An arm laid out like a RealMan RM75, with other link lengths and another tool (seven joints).
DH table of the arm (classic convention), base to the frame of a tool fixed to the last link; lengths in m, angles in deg. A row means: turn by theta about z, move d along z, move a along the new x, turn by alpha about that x. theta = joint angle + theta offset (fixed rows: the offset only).
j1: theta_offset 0  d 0.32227  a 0  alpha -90
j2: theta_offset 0  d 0  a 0  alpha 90
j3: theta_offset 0  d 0.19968  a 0  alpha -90
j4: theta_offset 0  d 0  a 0  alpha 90
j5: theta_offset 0  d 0.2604  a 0  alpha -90
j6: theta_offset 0  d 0  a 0  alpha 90
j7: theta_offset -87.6  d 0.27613  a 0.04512  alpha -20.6
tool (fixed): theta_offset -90  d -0.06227  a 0  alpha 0
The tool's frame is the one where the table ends.
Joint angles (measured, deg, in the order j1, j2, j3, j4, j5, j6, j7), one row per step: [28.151 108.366 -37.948 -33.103 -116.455 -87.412 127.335]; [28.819 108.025 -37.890 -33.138 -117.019 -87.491 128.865]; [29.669 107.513 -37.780 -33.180 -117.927 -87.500 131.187]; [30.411 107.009 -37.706 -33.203 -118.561 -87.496 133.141]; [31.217 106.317 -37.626 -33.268 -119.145 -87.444 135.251]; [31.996 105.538 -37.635 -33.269 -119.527 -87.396 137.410]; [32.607 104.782 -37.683 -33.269 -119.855 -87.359 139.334]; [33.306 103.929 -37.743 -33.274 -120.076 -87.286 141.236]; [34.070 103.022 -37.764 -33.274 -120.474 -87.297 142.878]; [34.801 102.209 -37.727 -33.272 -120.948 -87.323 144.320]
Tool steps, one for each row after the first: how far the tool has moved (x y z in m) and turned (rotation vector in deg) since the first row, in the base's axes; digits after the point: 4 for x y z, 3 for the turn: [-0.0016 0.0023 0.0016 -0.538 -0.005 -0.713]; [-0.0025 0.0050 0.0043 -1.265 -0.104 -2.049]; [-0.0037 0.0077 0.0073 -1.737 -0.168 -3.148]; [-0.0048 0.0114 0.0123 -2.012 -0.335 -4.322]; [-0.0061 0.0151 0.0178 -2.203 -0.397 -5.549]; [-0.0066 0.0180 0.0231 -2.337 -0.505 -6.720]; [-0.0079 0.0219 0.0296 -2.297 -0.631 -7.774]; [-0.0095 0.0258 0.0365 -2.276 -0.986 -8.562]; [-0.0110 0.0293 0.0428 -2.254 -1.364 -9.239]
